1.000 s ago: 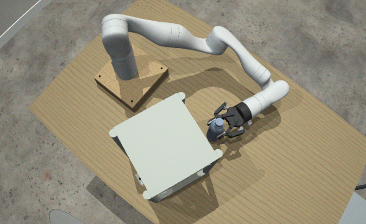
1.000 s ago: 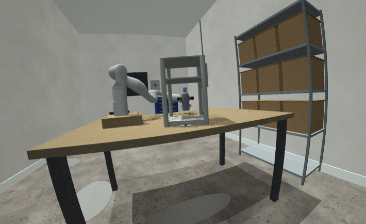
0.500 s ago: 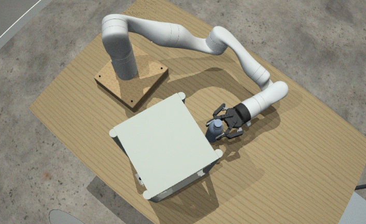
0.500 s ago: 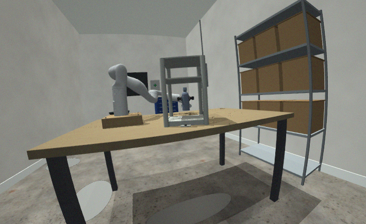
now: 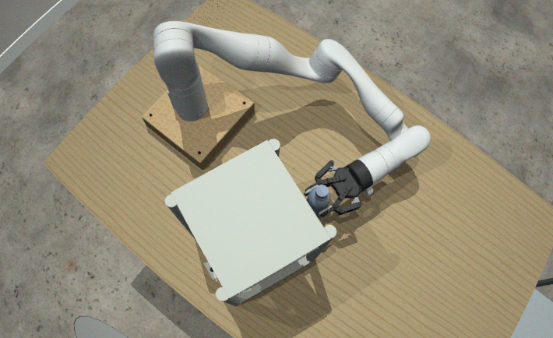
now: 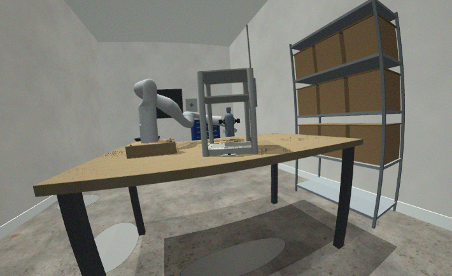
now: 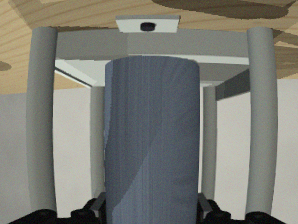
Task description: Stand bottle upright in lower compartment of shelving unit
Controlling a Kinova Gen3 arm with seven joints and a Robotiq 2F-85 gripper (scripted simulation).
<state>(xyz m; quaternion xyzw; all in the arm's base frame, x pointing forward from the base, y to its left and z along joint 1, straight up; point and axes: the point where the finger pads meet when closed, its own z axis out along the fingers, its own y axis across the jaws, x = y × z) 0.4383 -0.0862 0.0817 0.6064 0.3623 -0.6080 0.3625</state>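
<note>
The grey shelving unit lies 150 mm to the right of my hand, 90 mm behind it and 30 mm above it. Round my hand: blue-grey bottle (20 mm above).
</note>
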